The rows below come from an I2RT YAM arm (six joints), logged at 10 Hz.
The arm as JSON. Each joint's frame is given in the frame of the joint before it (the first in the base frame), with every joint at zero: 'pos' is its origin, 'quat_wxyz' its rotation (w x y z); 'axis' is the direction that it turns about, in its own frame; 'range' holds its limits. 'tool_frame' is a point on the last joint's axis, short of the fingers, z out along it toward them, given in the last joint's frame.
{
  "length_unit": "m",
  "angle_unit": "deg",
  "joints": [
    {
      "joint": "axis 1",
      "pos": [
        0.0,
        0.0,
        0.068
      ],
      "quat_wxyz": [
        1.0,
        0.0,
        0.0,
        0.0
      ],
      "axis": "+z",
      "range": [
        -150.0,
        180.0
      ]
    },
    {
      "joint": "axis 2",
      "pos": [
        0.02,
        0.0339,
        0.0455
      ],
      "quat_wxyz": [
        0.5,
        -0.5,
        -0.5,
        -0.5
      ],
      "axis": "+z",
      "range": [
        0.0,
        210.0
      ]
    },
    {
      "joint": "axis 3",
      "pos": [
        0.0,
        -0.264,
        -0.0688
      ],
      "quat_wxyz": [
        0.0,
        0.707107,
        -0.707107,
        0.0
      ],
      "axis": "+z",
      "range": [
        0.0,
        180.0
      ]
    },
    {
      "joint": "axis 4",
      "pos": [
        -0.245,
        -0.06,
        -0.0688
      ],
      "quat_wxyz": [
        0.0,
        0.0,
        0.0,
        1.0
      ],
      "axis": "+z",
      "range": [
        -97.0,
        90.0
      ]
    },
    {
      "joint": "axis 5",
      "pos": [
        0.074,
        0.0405,
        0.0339
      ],
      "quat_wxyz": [
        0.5,
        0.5,
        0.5,
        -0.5
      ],
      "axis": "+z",
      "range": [
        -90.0,
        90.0
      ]
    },
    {
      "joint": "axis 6",
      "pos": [
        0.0,
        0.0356,
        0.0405
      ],
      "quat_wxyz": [
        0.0,
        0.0,
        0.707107,
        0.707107
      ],
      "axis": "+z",
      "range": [
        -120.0,
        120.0
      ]
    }
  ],
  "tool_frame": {
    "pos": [
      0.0,
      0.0,
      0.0
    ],
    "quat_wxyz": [
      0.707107,
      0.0,
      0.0,
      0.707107
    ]
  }
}
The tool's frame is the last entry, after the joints.
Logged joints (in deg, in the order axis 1, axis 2, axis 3, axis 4, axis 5, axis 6), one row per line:
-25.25, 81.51, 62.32, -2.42, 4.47, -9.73
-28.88, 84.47, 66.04, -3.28, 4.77, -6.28
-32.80, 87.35, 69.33, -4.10, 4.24, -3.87
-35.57, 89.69, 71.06, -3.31, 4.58, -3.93
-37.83, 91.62, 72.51, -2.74, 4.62, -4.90
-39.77, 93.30, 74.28, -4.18, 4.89, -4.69
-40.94, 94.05, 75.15, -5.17, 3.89, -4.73
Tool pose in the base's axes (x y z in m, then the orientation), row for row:
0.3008, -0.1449, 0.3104, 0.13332, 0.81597, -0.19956, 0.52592
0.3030, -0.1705, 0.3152, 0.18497, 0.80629, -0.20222, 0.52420
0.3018, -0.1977, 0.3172, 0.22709, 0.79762, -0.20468, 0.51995
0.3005, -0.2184, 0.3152, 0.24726, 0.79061, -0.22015, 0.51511
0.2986, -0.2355, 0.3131, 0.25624, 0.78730, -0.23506, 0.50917
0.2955, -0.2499, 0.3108, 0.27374, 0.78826, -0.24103, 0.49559
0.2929, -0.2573, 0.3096, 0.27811, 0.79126, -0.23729, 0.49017
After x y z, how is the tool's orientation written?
As a quaternion, x y z w.
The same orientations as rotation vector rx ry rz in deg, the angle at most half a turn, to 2 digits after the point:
18.27, 111.80, -27.34
25.36, 110.56, -27.73
31.20, 109.57, -28.12
34.04, 108.83, -30.31
35.36, 108.66, -32.44
38.00, 109.44, -33.46
38.70, 110.11, -33.02

